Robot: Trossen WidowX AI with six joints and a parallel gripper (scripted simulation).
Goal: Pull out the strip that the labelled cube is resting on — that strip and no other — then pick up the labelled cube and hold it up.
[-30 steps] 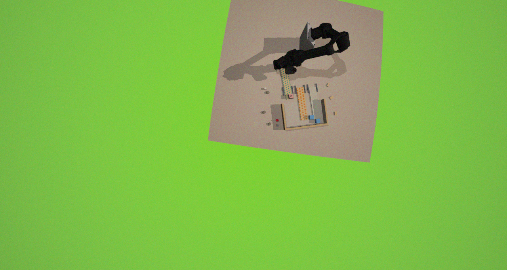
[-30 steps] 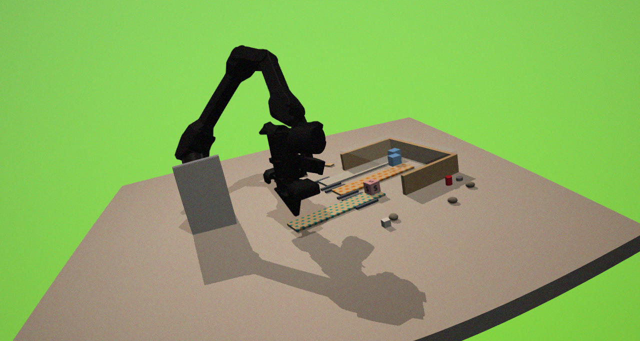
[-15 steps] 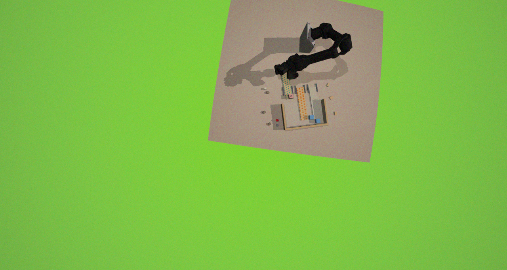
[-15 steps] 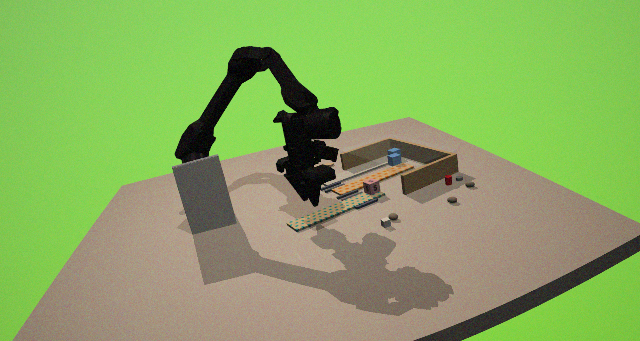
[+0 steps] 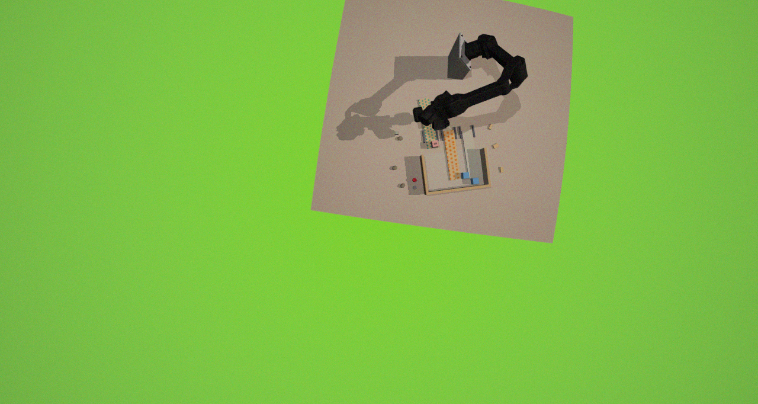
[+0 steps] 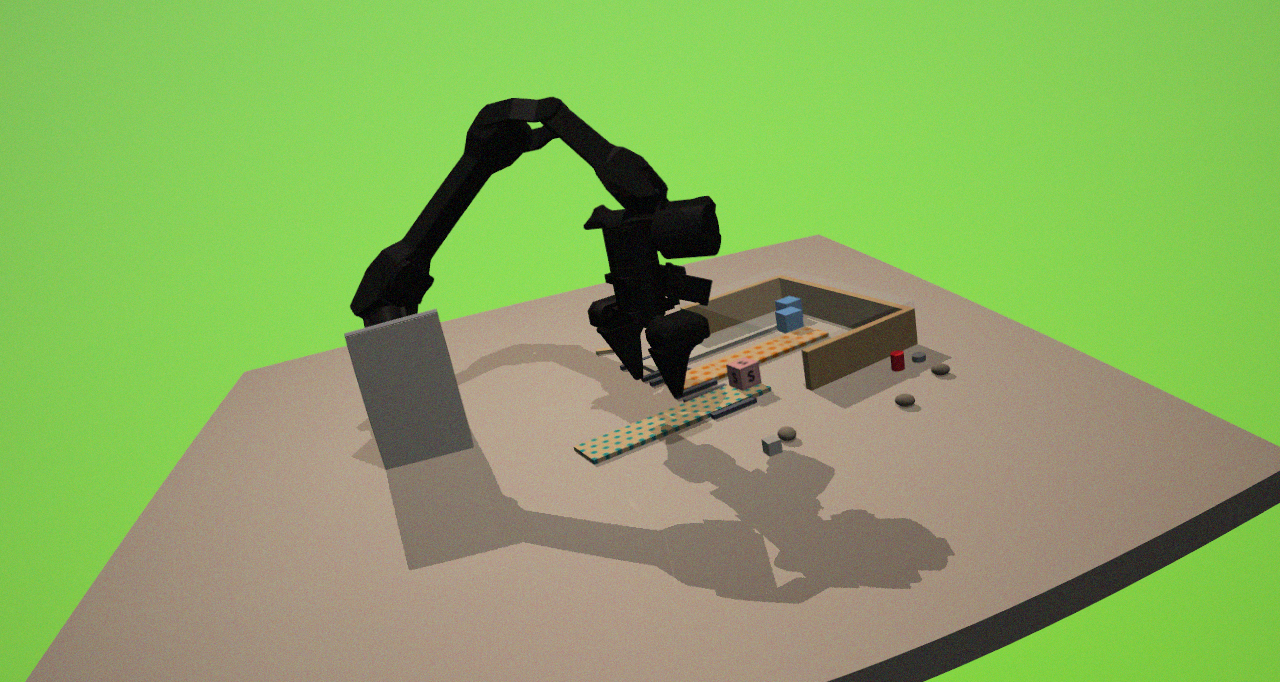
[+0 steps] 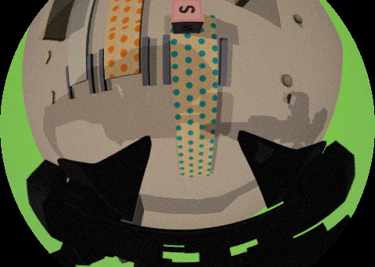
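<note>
Right now my gripper tip is 12 cm short of the labelled cube, 3 cm to the right of it and 3 cm above it. From my gripper tip the other things lie so: red cylinder: 30 cm ahead, 6 cm to the right, 4 cm below.
</note>
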